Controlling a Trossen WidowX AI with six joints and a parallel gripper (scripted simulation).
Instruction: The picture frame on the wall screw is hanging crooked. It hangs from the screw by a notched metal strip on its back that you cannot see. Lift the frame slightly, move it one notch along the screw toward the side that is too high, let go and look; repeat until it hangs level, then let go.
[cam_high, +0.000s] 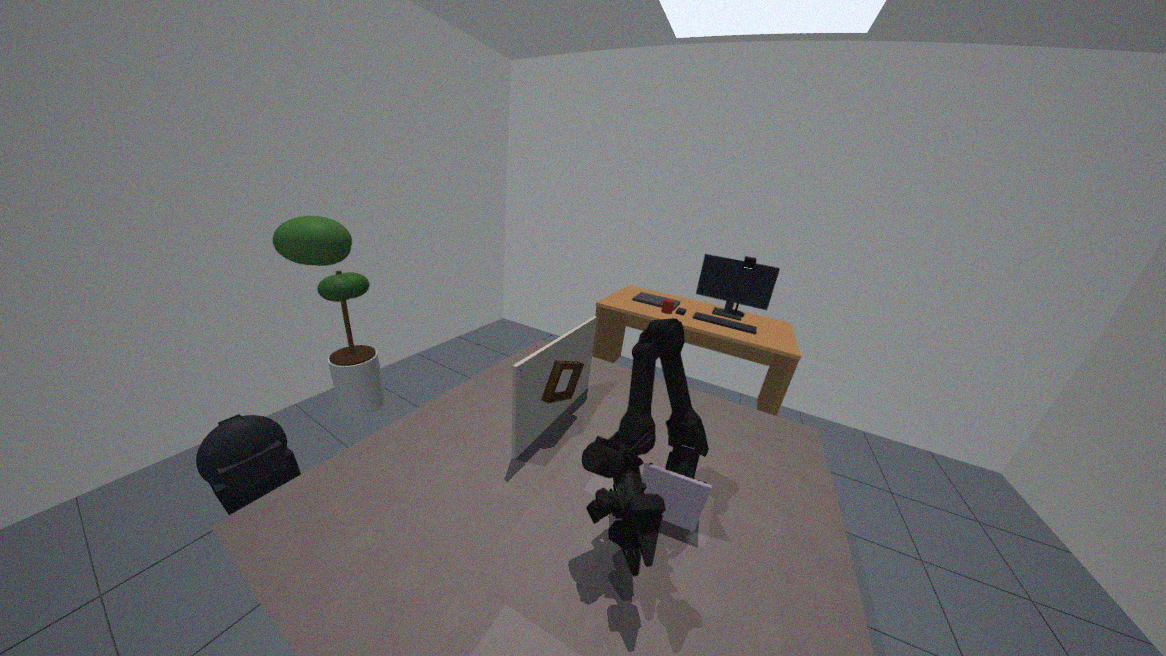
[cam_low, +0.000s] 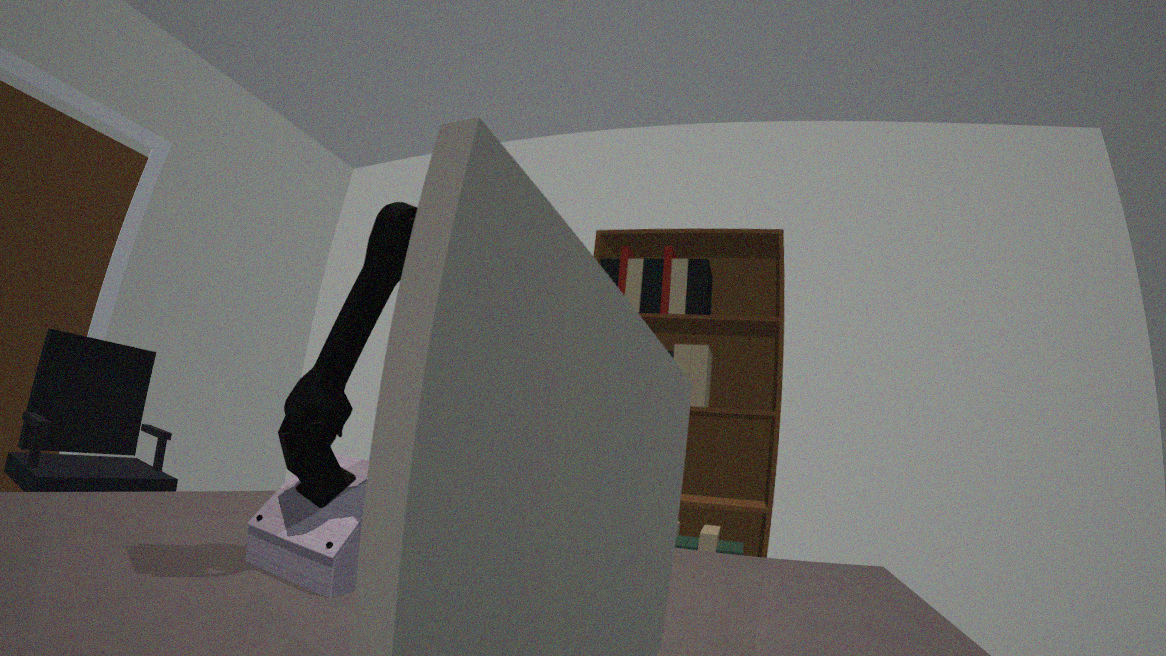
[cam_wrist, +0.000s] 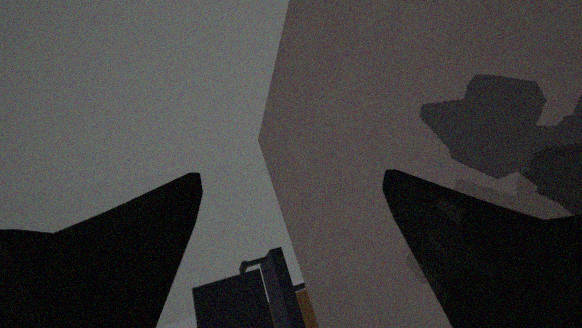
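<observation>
The brown wooden picture frame lies 450 mm ahead of my gripper tip, 390 mm to the right of it and 20 mm above it. Round my gripper tip: wall panel 460 mm ahead, 400 mm to the right, 10 mm above.
</observation>
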